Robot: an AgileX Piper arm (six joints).
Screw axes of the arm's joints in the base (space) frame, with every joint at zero. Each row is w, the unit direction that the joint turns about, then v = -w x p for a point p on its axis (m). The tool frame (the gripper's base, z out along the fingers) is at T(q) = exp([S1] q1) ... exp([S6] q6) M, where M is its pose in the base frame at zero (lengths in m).
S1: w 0 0 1 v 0.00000 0.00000 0.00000
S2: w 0 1 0 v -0.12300 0.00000 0.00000
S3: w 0 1 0 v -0.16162 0.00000 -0.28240
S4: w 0.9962 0 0.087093 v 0.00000 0.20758 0.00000
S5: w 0 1 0 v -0.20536 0.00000 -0.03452
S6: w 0.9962 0 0.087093 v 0.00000 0.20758 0.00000
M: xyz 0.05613 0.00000 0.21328 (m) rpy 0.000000 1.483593 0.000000 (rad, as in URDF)
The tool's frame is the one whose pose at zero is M.
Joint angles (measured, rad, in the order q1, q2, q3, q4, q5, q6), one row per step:
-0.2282, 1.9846, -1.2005, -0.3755, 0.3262, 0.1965
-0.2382, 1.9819, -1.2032, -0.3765, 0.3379, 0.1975
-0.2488, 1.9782, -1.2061, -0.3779, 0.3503, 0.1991
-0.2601, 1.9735, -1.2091, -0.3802, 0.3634, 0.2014
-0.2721, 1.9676, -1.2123, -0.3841, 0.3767, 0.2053
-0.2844, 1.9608, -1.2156, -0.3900, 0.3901, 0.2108
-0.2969, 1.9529, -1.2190, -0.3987, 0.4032, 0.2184
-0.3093, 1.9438, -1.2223, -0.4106, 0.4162, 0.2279
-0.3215, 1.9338, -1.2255, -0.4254, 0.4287, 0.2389
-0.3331, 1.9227, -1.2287, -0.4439, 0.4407, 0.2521
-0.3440, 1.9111, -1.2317, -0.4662, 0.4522, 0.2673
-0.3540, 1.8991, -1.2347, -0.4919, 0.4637, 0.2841
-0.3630, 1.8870, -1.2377, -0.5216, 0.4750, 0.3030
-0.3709, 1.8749, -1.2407, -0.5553, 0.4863, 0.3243
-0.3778, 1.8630, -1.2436, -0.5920, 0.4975, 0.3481
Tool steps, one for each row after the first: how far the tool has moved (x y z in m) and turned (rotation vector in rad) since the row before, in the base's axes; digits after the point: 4 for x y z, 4 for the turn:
-0.0015, -0.0042, 0.0013, -0.0017, 0.0059, -0.0135
-0.0016, -0.0045, 0.0017, -0.0019, 0.0053, -0.0146
-0.0018, -0.0047, 0.0021, -0.0025, 0.0050, -0.0156
-0.0020, -0.0050, 0.0027, -0.0033, 0.0037, -0.0167
-0.0021, -0.0052, 0.0031, -0.0043, 0.0028, -0.0173
-0.0023, -0.0053, 0.0036, -0.0059, 0.0014, -0.0176
-0.0024, -0.0053, 0.0041, -0.0079, 0.0004, -0.0174
-0.0025, -0.0053, 0.0045, -0.0099, -0.0006, -0.0168
-0.0026, -0.0051, 0.0051, -0.0124, -0.0019, -0.0161
-0.0026, -0.0050, 0.0053, -0.0149, -0.0023, -0.0151
-0.0027, -0.0047, 0.0056, -0.0173, -0.0024, -0.0140
-0.0026, -0.0045, 0.0057, -0.0200, -0.0025, -0.0130
-0.0026, -0.0042, 0.0058, -0.0225, -0.0025, -0.0122
-0.0025, -0.0039, 0.0059, -0.0242, -0.0028, -0.0121

